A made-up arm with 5 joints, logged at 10 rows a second.
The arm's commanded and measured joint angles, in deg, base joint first. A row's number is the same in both.
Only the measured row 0 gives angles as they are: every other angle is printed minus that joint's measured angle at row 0.
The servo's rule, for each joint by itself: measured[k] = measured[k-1] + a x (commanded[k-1-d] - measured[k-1]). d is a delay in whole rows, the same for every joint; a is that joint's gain. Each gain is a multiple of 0.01, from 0.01 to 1. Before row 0 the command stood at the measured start. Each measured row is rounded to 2 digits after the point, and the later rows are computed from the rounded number. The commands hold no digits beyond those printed.
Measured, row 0:
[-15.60, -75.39, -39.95, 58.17, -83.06]
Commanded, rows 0 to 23:
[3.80, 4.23, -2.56, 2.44, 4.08]
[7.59, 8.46, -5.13, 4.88, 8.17]
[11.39, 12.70, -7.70, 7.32, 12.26]
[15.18, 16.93, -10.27, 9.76, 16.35]
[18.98, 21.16, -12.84, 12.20, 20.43]
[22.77, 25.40, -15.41, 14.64, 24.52]
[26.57, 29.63, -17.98, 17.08, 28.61]
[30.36, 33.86, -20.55, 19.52, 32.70]
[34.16, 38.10, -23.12, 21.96, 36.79]
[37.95, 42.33, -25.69, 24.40, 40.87]
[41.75, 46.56, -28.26, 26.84, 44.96]
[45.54, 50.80, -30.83, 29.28, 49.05]
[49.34, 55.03, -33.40, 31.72, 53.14]
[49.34, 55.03, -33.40, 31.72, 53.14]
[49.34, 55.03, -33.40, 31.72, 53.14]
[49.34, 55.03, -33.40, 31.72, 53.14]
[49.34, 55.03, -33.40, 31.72, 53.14]
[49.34, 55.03, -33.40, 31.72, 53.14]
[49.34, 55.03, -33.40, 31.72, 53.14]
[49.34, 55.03, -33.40, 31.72, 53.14]
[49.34, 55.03, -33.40, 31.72, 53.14]
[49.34, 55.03, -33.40, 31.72, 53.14]
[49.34, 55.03, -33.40, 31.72, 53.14]
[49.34, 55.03, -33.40, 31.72, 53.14]
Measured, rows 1 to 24:
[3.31, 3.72, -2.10, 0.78, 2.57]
[7.03, 7.89, -4.58, 2.09, 6.10]
[10.82, 12.12, -7.14, 3.76, 9.98]
[14.61, 16.35, -9.71, 5.68, 13.99]
[18.41, 20.58, -12.28, 7.77, 18.05]
[22.20, 24.82, -14.85, 9.97, 22.13]
[26.00, 29.05, -17.42, 12.25, 26.21]
[29.79, 33.28, -19.99, 14.58, 30.30]
[33.59, 37.52, -22.56, 16.94, 34.39]
[37.38, 41.75, -25.13, 19.33, 38.47]
[41.18, 45.98, -27.70, 21.73, 42.56]
[44.97, 50.22, -30.27, 24.15, 46.65]
[48.77, 54.45, -32.84, 26.57, 50.74]
[49.27, 54.96, -33.30, 28.22, 52.25]
[49.33, 55.02, -33.38, 29.34, 52.81]
[49.34, 55.03, -33.40, 30.10, 53.02]
[49.34, 55.03, -33.40, 30.62, 53.10]
[49.34, 55.03, -33.40, 30.97, 53.13]
[49.34, 55.03, -33.40, 31.21, 53.14]
[49.34, 55.03, -33.40, 31.37, 53.14]
[49.34, 55.03, -33.40, 31.48, 53.14]
[49.34, 55.03, -33.40, 31.56, 53.14]
[49.34, 55.03, -33.40, 31.61, 53.14]
[49.34, 55.03, -33.40, 31.65, 53.14]
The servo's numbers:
d 0
a 0.87 0.88 0.82 0.32 0.63

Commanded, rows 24 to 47:
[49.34, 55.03, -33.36, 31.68, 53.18]
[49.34, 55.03, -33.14, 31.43, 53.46]
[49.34, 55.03, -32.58, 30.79, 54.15]
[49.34, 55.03, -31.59, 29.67, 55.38]
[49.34, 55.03, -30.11, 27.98, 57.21]
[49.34, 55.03, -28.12, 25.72, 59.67]
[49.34, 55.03, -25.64, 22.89, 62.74]
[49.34, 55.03, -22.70, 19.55, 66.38]
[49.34, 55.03, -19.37, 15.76, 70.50]
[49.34, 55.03, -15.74, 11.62, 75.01]
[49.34, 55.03, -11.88, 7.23, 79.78]
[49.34, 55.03, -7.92, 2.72, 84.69]
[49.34, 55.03, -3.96, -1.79, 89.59]
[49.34, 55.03, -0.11, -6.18, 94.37]
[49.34, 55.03, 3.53, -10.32, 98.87]
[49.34, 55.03, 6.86, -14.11, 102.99]
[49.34, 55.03, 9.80, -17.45, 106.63]
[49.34, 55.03, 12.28, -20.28, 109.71]
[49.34, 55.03, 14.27, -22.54, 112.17]
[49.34, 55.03, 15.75, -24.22, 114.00]
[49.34, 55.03, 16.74, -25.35, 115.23]
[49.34, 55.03, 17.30, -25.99, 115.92]
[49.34, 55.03, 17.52, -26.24, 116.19]
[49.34, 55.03, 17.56, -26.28, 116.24]
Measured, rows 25 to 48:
[49.34, 55.03, -33.37, 31.66, 53.17]
[49.34, 55.03, -33.18, 31.59, 53.35]
[49.34, 55.03, -32.69, 31.33, 53.85]
[49.34, 55.03, -31.79, 30.80, 54.81]
[49.34, 55.03, -30.41, 29.90, 56.32]
[49.34, 55.03, -28.53, 28.56, 58.43]
[49.34, 55.03, -26.16, 26.75, 61.15]
[49.34, 55.03, -23.32, 24.45, 64.44]
[49.34, 55.03, -20.08, 21.67, 68.26]
[49.34, 55.03, -16.52, 18.45, 72.51]
[49.34, 55.03, -12.72, 14.86, 77.09]
[49.34, 55.03, -8.78, 10.98, 81.88]
[49.34, 55.03, -4.83, 6.89, 86.74]
[49.34, 55.03, -0.96, 2.71, 91.55]
[49.34, 55.03, 2.72, -1.46, 96.16]
[49.34, 55.03, 6.11, -5.51, 100.46]
[49.34, 55.03, 9.14, -9.33, 104.35]
[49.34, 55.03, 11.71, -12.83, 107.73]
[49.34, 55.03, 13.81, -15.94, 110.53]
[49.34, 55.03, 15.40, -18.59, 112.72]
[49.34, 55.03, 16.50, -20.75, 114.30]
[49.34, 55.03, 17.16, -22.43, 115.32]
[49.34, 55.03, 17.46, -23.65, 115.87]
[49.34, 55.03, 17.54, -24.49, 116.10]

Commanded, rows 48 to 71:
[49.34, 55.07, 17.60, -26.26, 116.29]
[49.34, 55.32, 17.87, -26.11, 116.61]
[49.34, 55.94, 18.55, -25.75, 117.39]
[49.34, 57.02, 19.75, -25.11, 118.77]
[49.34, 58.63, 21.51, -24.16, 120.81]
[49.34, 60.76, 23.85, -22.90, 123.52]
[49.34, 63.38, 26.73, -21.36, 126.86]
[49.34, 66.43, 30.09, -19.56, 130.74]
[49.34, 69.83, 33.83, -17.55, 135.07]
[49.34, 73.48, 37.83, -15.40, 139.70]
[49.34, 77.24, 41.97, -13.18, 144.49]
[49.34, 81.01, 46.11, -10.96, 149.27]
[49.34, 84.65, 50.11, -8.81, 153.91]
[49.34, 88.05, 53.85, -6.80, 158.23]
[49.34, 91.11, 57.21, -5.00, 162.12]
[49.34, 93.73, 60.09, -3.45, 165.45]
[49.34, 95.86, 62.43, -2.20, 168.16]
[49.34, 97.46, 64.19, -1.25, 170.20]
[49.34, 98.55, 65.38, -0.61, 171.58]
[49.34, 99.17, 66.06, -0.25, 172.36]
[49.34, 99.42, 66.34, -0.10, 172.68]
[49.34, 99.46, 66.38, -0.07, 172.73]
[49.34, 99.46, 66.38, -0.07, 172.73]
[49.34, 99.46, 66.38, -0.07, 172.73]
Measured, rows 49 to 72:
[49.34, 55.07, 17.59, -25.06, 116.22]
[49.34, 55.29, 17.82, -25.40, 116.47]
[49.34, 55.86, 18.42, -25.51, 117.05]
[49.34, 56.88, 19.51, -25.38, 118.13]
[49.34, 58.42, 21.15, -24.99, 119.82]
[49.34, 60.48, 23.36, -24.32, 122.15]
[49.34, 63.03, 26.12, -23.37, 125.12]
[49.34, 66.02, 29.38, -22.15, 128.66]
[49.34, 69.37, 33.03, -20.68, 132.70]
[49.34, 72.99, 36.97, -18.99, 137.11]
[49.34, 76.73, 41.07, -17.13, 141.76]
[49.34, 80.50, 45.20, -15.16, 146.49]
[49.34, 84.15, 49.23, -13.13, 151.16]
[49.34, 87.58, 53.02, -11.10, 155.61]
[49.34, 90.69, 56.46, -9.15, 159.71]
[49.34, 93.37, 59.44, -7.33, 163.33]
[49.34, 95.56, 61.89, -5.69, 166.37]
[49.34, 97.23, 63.78, -4.27, 168.78]
[49.34, 98.39, 65.09, -3.10, 170.54]
[49.34, 99.08, 65.89, -2.19, 171.69]
[49.34, 99.38, 66.26, -1.52, 172.31]
[49.34, 99.45, 66.36, -1.06, 172.57]
[49.34, 99.46, 66.38, -0.74, 172.67]
[49.34, 99.46, 66.38, -0.53, 172.71]

